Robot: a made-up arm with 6 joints.
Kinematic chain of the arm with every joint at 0, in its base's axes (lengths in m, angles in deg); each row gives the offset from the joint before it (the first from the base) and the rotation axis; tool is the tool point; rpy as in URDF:
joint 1: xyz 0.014 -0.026 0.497 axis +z
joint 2: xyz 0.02 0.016 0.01 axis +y
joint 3: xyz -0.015 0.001 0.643 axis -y
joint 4: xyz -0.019 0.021 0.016 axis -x
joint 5: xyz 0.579 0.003 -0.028 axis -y
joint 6: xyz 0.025 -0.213 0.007 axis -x
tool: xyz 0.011 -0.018 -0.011 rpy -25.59 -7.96 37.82
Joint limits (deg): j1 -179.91..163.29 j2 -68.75..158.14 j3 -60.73..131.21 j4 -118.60..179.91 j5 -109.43..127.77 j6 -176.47..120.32
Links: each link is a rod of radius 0.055 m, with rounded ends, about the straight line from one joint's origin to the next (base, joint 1, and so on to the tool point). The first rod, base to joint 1, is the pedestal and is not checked.
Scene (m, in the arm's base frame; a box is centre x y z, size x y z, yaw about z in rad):
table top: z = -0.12
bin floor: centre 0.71 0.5 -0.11 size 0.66 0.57 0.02 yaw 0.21
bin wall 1: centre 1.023 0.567 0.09 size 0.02 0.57 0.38 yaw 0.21
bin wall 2: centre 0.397 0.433 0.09 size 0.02 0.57 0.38 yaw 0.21
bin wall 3: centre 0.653 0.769 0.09 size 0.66 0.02 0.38 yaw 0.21
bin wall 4: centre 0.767 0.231 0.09 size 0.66 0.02 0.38 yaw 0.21
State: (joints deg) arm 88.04 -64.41 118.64 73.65 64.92 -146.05
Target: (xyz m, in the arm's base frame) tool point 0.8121 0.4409 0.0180
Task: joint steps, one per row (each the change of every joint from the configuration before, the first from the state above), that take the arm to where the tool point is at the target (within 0.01 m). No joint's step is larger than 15 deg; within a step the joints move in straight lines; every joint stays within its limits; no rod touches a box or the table.
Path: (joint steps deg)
1: -4.73 13.80 -10.04 -2.64 -0.31 0.20
2: -4.72 13.80 -10.03 -2.64 -0.31 0.20
3: -4.73 13.80 -10.04 -2.63 -0.32 0.20
4: -4.73 13.80 -10.03 -2.64 -0.31 0.20
5: -4.72 13.79 -10.04 -2.64 -0.31 0.20
6: -4.73 13.80 -10.03 -2.64 -0.31 0.20
7: -4.73 13.80 -10.04 -2.64 -0.31 0.20
8: -4.72 13.80 -10.03 -2.63 -0.32 0.19
9: -4.73 13.80 -10.04 -2.64 -0.31 0.20
10: -4.72 13.80 -10.03 -2.64 -0.31 0.20
11: -4.73 13.80 -10.04 -2.64 -0.31 0.20

